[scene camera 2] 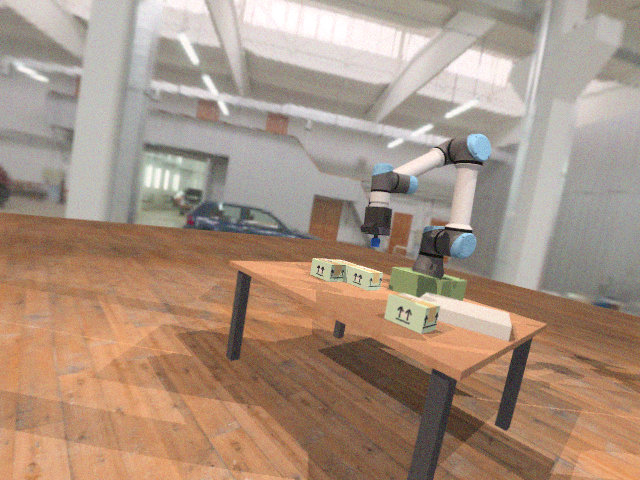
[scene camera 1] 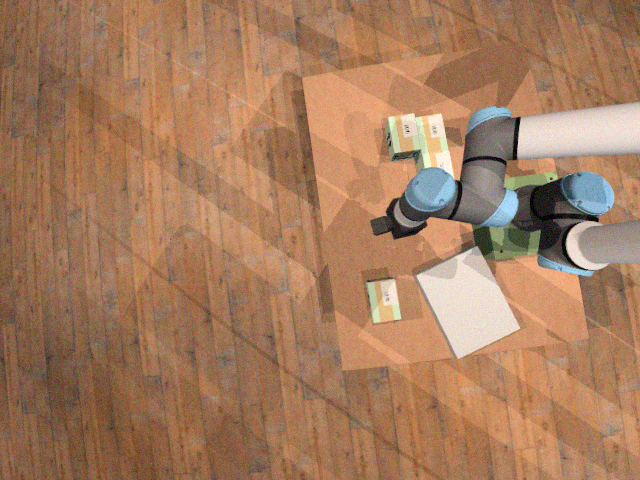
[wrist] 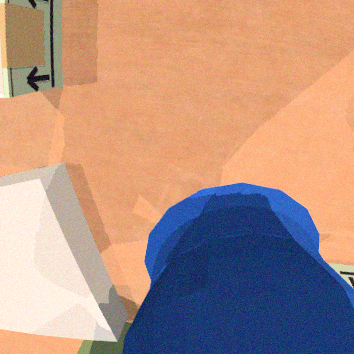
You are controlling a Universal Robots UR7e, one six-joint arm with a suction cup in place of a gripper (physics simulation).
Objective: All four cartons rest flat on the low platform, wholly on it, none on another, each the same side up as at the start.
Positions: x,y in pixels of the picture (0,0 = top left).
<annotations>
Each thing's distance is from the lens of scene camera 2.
low white platform (scene camera 2: 491,322): 123 cm
</annotations>
